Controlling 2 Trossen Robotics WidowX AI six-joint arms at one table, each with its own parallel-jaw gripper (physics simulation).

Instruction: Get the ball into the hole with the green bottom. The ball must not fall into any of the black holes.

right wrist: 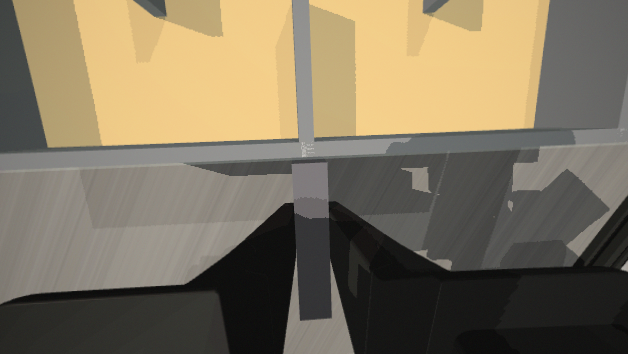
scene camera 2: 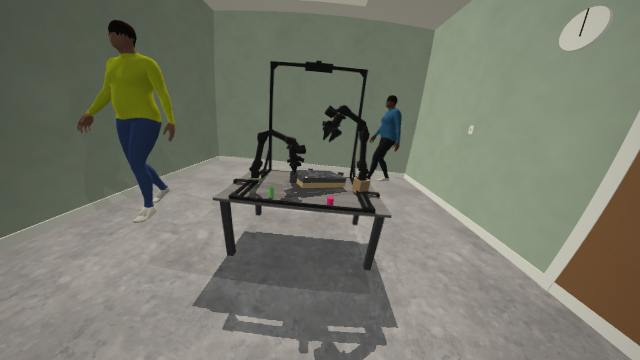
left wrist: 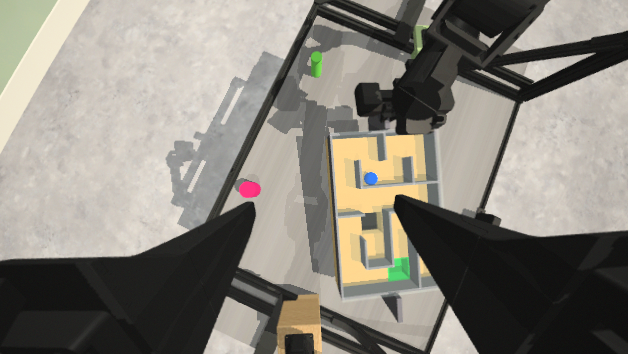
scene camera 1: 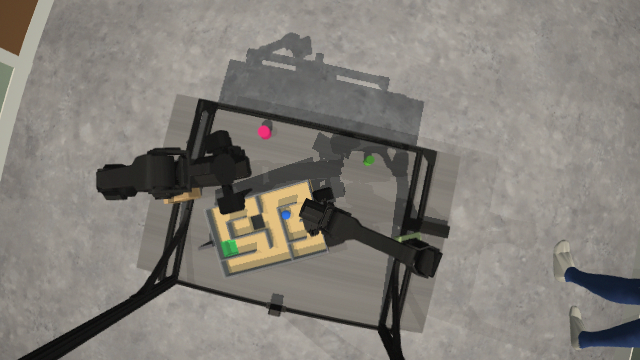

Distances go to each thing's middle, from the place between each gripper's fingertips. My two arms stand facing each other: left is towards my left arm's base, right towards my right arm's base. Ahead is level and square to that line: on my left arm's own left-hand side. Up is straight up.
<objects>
I see the tan maze board [scene camera 1: 268, 233] 18 cm behind my left hand, 4 cm to the right of it and 34 cm below it.
Right now the tan maze board is 11 cm behind my right hand, 19 cm to the left of it and 5 cm below it.
</objects>
